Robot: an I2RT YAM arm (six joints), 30 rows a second.
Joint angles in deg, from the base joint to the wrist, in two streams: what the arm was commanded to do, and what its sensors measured. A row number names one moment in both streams.
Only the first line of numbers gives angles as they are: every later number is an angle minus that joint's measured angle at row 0.
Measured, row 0:
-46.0 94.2 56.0 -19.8 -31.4 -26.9
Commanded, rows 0 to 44:
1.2 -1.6 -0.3 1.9 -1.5 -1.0
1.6 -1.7 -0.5 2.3 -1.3 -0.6
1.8 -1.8 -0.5 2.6 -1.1 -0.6
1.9 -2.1 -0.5 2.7 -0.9 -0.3
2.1 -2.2 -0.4 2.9 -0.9 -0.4
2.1 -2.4 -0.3 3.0 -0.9 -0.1
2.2 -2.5 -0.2 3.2 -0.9 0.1
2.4 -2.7 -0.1 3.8 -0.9 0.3
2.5 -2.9 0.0 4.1 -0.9 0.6
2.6 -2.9 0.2 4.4 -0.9 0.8
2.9 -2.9 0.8 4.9 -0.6 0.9
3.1 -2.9 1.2 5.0 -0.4 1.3
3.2 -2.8 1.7 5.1 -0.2 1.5
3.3 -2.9 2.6 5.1 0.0 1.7
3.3 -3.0 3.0 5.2 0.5 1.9
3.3 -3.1 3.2 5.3 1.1 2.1
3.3 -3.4 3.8 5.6 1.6 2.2
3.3 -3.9 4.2 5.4 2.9 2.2
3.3 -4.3 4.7 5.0 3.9 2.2
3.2 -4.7 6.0 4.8 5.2 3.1
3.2 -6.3 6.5 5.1 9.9 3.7
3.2 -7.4 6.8 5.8 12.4 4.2
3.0 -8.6 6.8 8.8 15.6 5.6
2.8 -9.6 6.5 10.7 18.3 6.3
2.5 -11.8 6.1 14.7 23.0 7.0
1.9 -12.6 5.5 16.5 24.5 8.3
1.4 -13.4 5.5 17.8 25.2 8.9
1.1 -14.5 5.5 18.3 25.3 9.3
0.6 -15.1 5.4 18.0 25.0 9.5
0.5 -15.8 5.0 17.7 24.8 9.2
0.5 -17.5 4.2 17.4 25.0 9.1
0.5 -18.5 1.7 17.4 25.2 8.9
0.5 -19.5 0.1 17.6 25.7 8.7
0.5 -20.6 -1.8 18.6 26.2 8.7
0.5 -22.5 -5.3 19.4 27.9 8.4
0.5 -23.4 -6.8 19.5 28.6 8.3
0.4 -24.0 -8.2 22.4 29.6 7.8
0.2 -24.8 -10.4 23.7 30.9 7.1
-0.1 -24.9 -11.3 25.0 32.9 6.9
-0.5 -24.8 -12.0 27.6 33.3 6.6
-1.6 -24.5 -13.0 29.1 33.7 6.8
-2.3 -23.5 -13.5 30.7 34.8 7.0
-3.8 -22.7 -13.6 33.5 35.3 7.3
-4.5 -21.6 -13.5 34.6 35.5 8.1
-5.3 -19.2 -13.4 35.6 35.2 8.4
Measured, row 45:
-2.9 -22.1 -13.8 25.7 31.8 7.5
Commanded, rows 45 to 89:
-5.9 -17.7 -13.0 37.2 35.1 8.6
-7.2 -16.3 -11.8 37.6 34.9 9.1
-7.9 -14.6 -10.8 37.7 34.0 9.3
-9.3 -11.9 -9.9 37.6 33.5 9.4
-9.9 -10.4 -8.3 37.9 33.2 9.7
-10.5 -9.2 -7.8 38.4 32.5 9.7
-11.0 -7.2 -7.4 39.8 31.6 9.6
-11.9 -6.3 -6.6 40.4 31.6 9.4
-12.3 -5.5 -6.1 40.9 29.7 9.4
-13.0 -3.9 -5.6 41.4 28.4 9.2
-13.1 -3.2 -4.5 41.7 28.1 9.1
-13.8 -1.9 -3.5 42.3 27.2 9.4
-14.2 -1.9 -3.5 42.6 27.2 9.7
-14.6 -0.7 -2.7 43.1 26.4 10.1
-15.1 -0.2 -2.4 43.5 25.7 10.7
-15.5 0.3 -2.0 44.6 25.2 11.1
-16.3 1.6 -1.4 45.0 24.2 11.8
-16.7 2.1 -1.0 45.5 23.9 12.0
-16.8 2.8 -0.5 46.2 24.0 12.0
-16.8 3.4 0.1 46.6 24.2 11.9
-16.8 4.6 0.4 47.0 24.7 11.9
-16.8 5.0 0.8 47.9 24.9 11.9
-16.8 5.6 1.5 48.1 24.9 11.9
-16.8 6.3 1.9 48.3 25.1 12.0
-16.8 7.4 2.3 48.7 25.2 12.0
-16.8 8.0 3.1 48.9 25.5 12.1
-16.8 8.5 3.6 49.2 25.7 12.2
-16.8 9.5 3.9 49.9 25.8 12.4
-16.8 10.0 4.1 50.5 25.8 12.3
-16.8 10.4 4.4 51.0 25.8 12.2
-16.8 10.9 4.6 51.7 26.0 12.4
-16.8 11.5 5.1 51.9 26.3 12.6
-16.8 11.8 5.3 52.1 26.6 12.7
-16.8 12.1 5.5 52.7 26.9 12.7
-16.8 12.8 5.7 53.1 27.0 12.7
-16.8 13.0 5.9 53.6 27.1 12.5
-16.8 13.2 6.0 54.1 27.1 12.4
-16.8 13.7 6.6 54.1 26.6 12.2
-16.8 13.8 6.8 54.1 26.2 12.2
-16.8 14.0 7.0 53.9 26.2 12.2
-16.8 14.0 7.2 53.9 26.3 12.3
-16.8 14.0 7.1 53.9 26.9 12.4
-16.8 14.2 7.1 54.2 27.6 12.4
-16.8 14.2 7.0 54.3 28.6 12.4
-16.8 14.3 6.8 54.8 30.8 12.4
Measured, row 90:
-16.7 13.9 4.9 50.8 26.9 11.5
